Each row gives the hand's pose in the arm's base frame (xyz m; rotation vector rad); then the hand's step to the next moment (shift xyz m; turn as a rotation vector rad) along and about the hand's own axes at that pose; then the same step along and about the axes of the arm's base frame.
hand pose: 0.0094 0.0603 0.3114 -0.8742 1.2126 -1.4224
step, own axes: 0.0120 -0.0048 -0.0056 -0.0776 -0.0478 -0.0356
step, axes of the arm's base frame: -0.0090 -0.0106 0.0023 -0.0291 0.0818 0.0451
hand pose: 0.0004 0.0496 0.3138 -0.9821 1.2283 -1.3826
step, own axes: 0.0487 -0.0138 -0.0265 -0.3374 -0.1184 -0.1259
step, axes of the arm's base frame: -0.0362 -0.0435 0.0074 -0.0840 0.3522 0.1122
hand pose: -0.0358 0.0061 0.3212 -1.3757 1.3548 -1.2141
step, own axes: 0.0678 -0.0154 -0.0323 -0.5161 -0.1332 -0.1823
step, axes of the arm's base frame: -0.0322 -0.0643 0.0264 -0.1275 0.5348 0.1228
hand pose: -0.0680 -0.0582 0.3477 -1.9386 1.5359 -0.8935
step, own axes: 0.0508 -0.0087 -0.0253 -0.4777 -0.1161 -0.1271
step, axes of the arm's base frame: -0.0061 -0.0471 0.0322 -0.0912 0.4929 0.0811
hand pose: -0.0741 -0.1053 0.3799 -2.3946 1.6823 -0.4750
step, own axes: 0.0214 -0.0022 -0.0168 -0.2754 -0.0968 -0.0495
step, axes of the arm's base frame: 0.0026 -0.0187 0.0198 -0.0178 0.2936 0.0342
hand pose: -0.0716 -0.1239 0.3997 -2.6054 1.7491 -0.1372
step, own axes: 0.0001 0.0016 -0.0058 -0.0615 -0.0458 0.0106
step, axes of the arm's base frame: -0.0019 -0.0004 0.0057 0.0200 0.0737 -0.0127
